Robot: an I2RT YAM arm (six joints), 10 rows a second.
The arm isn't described. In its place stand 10 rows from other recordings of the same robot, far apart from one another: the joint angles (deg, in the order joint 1, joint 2, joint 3, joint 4, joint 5, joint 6), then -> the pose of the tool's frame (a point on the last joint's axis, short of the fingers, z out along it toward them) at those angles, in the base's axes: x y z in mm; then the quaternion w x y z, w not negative.
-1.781, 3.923, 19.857, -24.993, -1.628, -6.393 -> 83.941, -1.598, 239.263, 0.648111, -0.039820, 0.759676, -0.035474
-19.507, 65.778, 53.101, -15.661, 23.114, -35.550 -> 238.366, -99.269, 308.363, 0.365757, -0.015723, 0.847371, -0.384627
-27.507, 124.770, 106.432, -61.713, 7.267, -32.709 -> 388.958, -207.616, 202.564, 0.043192, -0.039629, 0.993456, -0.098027
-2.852, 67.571, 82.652, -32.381, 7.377, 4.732 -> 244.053, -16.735, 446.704, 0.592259, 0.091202, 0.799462, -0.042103
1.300, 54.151, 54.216, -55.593, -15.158, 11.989 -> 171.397, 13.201, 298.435, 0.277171, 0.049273, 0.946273, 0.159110
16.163, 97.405, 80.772, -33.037, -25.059, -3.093 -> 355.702, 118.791, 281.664, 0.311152, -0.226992, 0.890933, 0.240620
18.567, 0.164, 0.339, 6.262, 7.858, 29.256 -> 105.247, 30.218, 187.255, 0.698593, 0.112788, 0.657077, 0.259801
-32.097, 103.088, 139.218, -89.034, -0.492, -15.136 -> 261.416, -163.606, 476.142, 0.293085, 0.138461, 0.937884, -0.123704
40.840, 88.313, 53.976, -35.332, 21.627, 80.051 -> 224.636, 176.832, 188.315, 0.246149, 0.355603, 0.899662, 0.059714
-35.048, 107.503, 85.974, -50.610, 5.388, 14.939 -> 311.543, -222.617, 227.017, 0.144577, 0.423545, 0.891296, -0.072791
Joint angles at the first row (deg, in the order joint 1, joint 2, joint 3, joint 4, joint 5, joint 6):
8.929, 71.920, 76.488, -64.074, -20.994, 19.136
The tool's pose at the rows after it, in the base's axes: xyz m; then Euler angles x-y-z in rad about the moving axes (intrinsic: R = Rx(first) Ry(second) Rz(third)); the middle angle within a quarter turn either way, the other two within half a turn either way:
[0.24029 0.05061 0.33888 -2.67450 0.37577 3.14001]
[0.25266 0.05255 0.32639 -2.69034 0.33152 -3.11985]
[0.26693 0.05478 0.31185 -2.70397 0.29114 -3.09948]
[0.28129 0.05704 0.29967 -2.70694 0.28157 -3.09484]
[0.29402 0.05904 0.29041 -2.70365 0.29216 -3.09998]
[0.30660 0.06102 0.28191 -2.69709 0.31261 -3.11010]
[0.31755 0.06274 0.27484 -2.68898 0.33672 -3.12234]
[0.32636 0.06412 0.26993 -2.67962 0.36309 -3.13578]
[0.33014 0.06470 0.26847 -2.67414 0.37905 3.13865]
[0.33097 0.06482 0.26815 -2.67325 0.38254 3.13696]
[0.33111 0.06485 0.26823 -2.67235 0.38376 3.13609]
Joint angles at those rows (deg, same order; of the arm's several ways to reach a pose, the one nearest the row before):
8.928, 75.199, 76.489, -64.053, -20.906, 19.136
8.928, 78.347, 76.489, -63.768, -20.906, 19.135
8.928, 81.908, 76.487, -62.806, -20.885, 19.135
8.929, 84.968, 76.488, -60.358, -20.884, 19.136
8.929, 87.352, 76.489, -57.298, -20.884, 19.136
8.929, 89.558, 76.488, -53.779, -20.884, 19.136
8.929, 91.395, 76.467, -50.369, -20.884, 19.137
8.929, 92.749, 76.444, -47.287, -20.884, 19.157
8.928, 93.231, 76.422, -45.758, -20.862, 19.135
8.929, 93.339, 76.423, -45.430, -20.841, 19.136
8.928, 93.339, 76.423, -45.343, -20.863, 19.136

